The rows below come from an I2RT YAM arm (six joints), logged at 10 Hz.
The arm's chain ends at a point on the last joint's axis. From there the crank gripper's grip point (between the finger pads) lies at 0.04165 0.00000 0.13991 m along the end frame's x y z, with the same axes.
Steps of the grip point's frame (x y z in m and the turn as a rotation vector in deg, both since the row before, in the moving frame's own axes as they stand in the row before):
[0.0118, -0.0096, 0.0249, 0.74, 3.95, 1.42]
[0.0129, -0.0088, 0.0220, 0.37, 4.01, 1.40]
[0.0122, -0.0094, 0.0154, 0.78, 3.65, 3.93]
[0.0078, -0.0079, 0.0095, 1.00, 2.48, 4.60]
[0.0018, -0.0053, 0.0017, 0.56, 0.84, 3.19]
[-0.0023, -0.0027, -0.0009, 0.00, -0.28, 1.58]
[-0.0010, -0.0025, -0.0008, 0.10, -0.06, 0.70]
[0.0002, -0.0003, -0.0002, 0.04, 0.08, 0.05]
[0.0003, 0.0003, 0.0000, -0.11, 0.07, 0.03]
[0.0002, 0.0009, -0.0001, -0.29, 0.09, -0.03]
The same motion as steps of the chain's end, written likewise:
[0.0023, -0.0090, 0.0281, 0.74, 3.95, 1.42]
[0.0032, -0.0090, 0.0253, 0.37, 4.01, 1.40]
[0.0034, -0.0107, 0.0183, 0.78, 3.65, 3.93]
[0.0018, -0.0091, 0.0114, 1.00, 2.48, 4.60]
[-0.0002, -0.0063, 0.0023, 0.56, 0.84, 3.19]
[-0.0016, -0.0038, -0.0011, 0.00, -0.28, 1.58]
[-0.0009, -0.0028, -0.0008, 0.10, -0.06, 0.70]
[0.0000, -0.0002, -0.0001, 0.04, 0.08, 0.05]
[0.0001, 0.0000, 0.0001, -0.11, 0.07, 0.03]
[0.0000, 0.0002, 0.0000, -0.29, 0.09, -0.03]

